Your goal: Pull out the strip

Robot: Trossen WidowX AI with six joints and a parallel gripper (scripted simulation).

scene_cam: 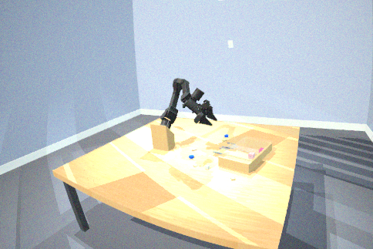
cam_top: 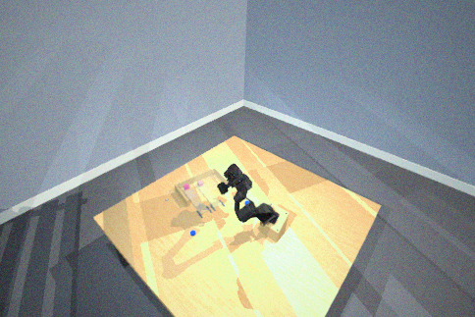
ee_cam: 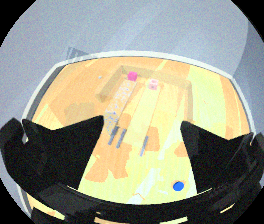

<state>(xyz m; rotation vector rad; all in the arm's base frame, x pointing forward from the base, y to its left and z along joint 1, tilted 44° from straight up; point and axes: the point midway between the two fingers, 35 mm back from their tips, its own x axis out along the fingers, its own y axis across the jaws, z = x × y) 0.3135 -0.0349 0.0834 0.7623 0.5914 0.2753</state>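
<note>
Now: gripper tip 14 cm short of the pale green strip, 1 cm to the left of it and 19 cm above it. From my gripper tip the other things lie so: pink labelled cube 24 cm ahead, 4 cm to the right, 17 cm below.
</note>
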